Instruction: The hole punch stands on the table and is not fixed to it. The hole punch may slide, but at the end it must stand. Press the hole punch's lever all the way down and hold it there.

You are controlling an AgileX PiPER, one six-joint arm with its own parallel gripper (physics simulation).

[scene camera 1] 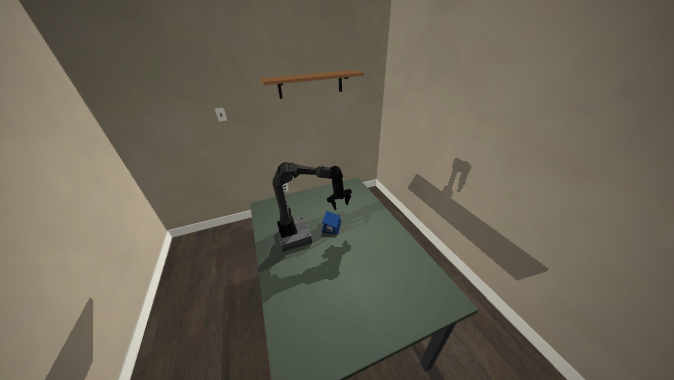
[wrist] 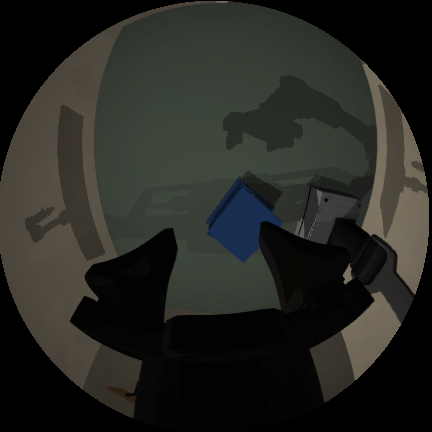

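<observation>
The blue hole punch (scene camera 1: pixel 331 223) (wrist: pixel 243 225) stands upright on the green table (scene camera 1: pixel 370 280) (wrist: pixel 180 75), close to the arm's base. Its lever (scene camera 1: pixel 331 219) (wrist: pixel 245 230) is the broad blue plate on top, and it is raised at a slant above the body in the scene view. My gripper (scene camera 1: pixel 340 204) (wrist: pixel 217 235) is open and empty, with its fingers wide apart. It hangs above the hole punch and does not touch it. In the wrist view the tip of the right finger overlaps the right edge of the lever. Much of the body is hidden under the lever in the wrist view.
The arm's grey base plate (scene camera 1: pixel 296 237) (wrist: pixel 327 210) is on the table beside the hole punch. A wooden shelf (scene camera 1: pixel 312 78) is on the back wall, high above the table. Shadows of the arm lie across the table.
</observation>
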